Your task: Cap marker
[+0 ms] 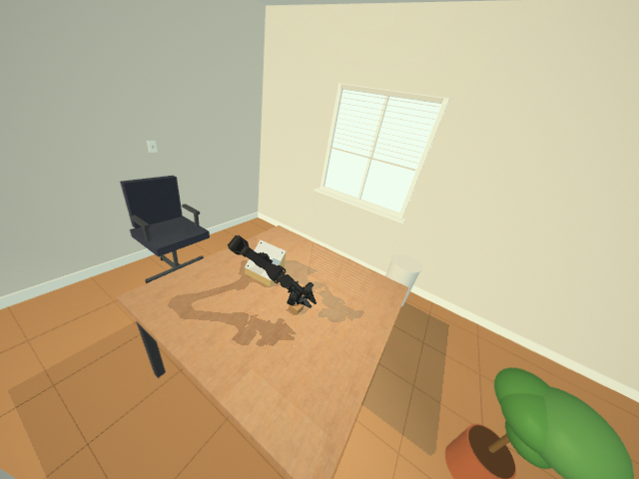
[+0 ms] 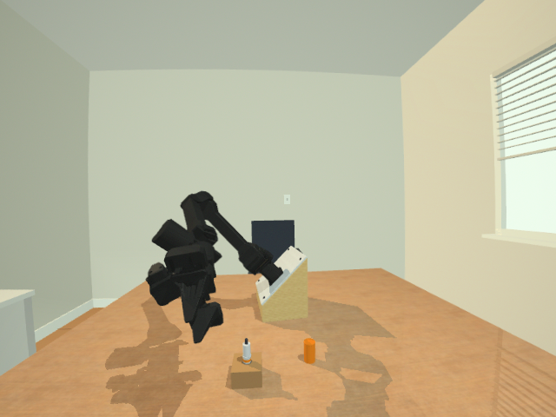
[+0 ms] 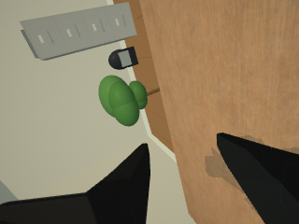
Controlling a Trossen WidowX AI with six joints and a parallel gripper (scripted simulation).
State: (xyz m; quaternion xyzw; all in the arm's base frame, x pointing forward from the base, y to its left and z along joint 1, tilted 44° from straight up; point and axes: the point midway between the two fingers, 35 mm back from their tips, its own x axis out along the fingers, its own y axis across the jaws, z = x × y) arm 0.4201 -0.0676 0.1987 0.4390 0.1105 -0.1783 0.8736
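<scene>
The orange cap is 170 mm behind my gripper tip, 230 mm to the left of it and 160 mm below it. From my gripper tip the other things lie so: holder block 130 mm behind, 80 mm to the left, 170 mm below.
</scene>
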